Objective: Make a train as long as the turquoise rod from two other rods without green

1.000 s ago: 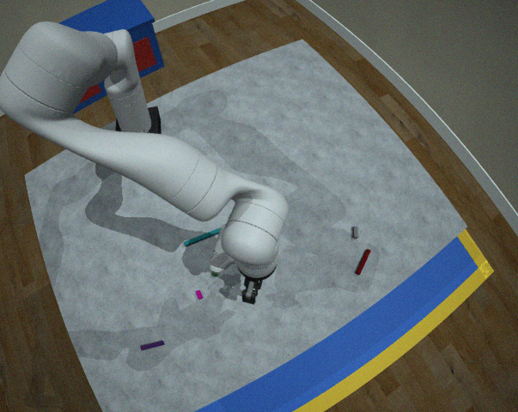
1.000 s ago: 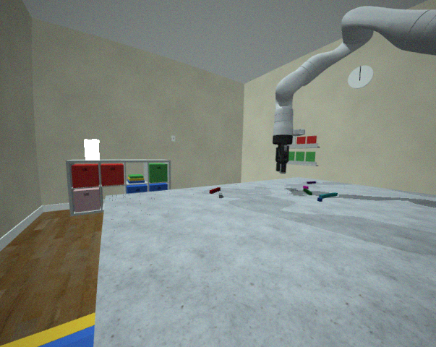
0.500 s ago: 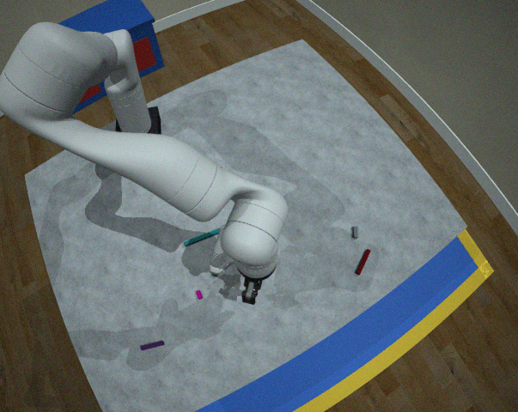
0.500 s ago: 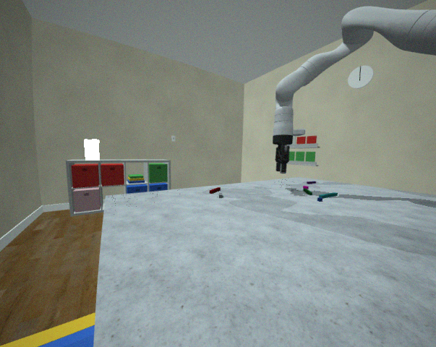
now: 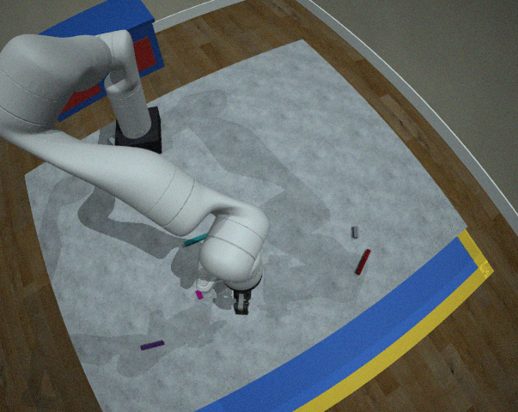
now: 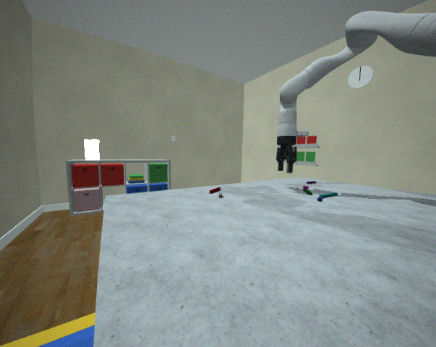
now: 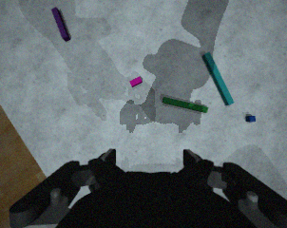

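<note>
Right now my hand is 30 cm to the right of the grey rod, 7 cm above it and 6 cm short of it. Round my hand: turquoise rod: 17 cm behind, 7 cm below, 1 cm to the right; then magenta rod: 10 cm to the right, 7 cm below, 5 cm behind; then green rod: 9 cm behind, 7 cm below, 1 cm to the right.
</note>
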